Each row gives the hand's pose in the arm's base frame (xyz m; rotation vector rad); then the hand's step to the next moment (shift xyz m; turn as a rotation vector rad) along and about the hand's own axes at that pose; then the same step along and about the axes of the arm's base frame.
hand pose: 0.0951 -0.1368 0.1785 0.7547 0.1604 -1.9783
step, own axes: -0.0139 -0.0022 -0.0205 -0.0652 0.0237 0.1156
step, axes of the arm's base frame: 0.0118 0.0200 -0.0089 -0.0095 -0.0106 0.1341
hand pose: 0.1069 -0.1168 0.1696 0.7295 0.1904 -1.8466
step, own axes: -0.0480 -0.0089 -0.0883 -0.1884 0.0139 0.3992
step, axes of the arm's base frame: 0.0372 0.0821 -0.0452 -0.1017 -0.0387 0.4280
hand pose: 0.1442 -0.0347 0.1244 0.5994 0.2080 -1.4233
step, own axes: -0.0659 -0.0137 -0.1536 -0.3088 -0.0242 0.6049
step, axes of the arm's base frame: 0.0091 0.1340 -0.1004 -0.2014 -0.0398 0.6478
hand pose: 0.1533 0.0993 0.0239 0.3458 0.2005 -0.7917
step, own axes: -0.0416 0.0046 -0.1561 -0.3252 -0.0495 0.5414
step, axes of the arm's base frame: -0.0326 0.0892 -0.1308 -0.2340 -0.0216 0.5883
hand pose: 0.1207 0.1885 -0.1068 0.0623 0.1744 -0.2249
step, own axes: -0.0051 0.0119 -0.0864 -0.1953 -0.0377 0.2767
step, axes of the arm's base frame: -0.0164 0.0197 -0.0835 -0.1504 -0.0168 0.3053
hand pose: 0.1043 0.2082 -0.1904 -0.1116 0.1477 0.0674
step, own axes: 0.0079 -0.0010 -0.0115 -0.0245 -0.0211 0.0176
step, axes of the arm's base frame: 0.0062 -0.0019 -0.0124 -0.0201 -0.0203 0.0232
